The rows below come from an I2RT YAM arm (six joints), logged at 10 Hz.
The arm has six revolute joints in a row. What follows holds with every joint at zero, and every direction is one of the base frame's.
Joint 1 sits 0.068 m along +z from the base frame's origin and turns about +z.
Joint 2 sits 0.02 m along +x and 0.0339 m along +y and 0.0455 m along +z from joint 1 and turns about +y.
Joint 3 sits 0.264 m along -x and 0.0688 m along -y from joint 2 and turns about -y.
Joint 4 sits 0.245 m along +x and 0.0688 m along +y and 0.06 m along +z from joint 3 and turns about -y.
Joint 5 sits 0.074 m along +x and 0.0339 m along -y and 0.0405 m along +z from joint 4 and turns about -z.
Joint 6 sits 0.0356 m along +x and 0.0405 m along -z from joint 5 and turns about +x.
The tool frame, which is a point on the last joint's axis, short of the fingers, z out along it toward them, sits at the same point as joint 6; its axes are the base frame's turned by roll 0, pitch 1.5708 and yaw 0 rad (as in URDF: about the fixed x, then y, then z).
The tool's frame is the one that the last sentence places.
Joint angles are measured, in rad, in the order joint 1, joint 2, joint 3, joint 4, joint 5, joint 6. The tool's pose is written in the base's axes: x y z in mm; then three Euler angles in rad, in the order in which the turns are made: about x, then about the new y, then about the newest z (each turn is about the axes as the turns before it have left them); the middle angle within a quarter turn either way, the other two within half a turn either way. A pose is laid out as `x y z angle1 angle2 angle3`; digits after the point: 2 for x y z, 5 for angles.
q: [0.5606 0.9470 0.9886 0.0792 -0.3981 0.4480]
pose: 174.01 125.54 410.79 -1.43532 0.60516 1.89438
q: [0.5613 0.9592 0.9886 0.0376 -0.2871 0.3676]
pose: 180.41 125.34 404.06 -1.48529 0.71997 1.86294
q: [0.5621 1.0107 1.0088 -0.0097 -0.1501 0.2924]
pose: 195.20 129.25 395.43 -1.58835 0.85851 1.87822
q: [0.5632 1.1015 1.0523 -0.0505 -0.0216 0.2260]
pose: 217.15 138.02 385.93 -1.74999 0.97843 1.94812
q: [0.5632 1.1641 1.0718 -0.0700 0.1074 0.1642]
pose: 232.88 142.53 375.45 -1.92594 1.09051 2.03521
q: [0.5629 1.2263 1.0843 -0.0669 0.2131 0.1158]
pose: 247.83 147.48 364.15 -2.11977 1.17185 2.15506
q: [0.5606 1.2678 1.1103 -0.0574 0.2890 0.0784]
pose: 257.99 149.98 363.25 -2.24356 1.23658 2.23228
